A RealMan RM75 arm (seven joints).
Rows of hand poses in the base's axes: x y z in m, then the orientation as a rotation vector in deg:
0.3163, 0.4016, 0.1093, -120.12, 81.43, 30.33
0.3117, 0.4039, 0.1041, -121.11, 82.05, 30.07
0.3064, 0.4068, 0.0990, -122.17, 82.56, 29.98
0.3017, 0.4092, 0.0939, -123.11, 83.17, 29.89
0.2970, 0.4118, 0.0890, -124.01, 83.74, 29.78
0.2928, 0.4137, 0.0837, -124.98, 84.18, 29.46
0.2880, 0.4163, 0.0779, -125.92, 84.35, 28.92
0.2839, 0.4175, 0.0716, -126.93, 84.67, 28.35
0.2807, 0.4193, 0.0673, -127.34, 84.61, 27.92
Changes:
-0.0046, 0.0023, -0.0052, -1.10, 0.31, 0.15
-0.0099, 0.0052, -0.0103, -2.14, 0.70, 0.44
-0.0146, 0.0076, -0.0154, -3.15, 1.11, 0.61
-0.0193, 0.0102, -0.0203, -4.12, 1.49, 0.78
-0.0235, 0.0121, -0.0256, -5.12, 1.68, 1.00
-0.0283, 0.0147, -0.0314, -6.03, 1.62, 1.28
-0.0324, 0.0159, -0.0377, -7.07, 1.62, 1.52
-0.0356, 0.0177, -0.0420, -7.45, 1.41, 1.66

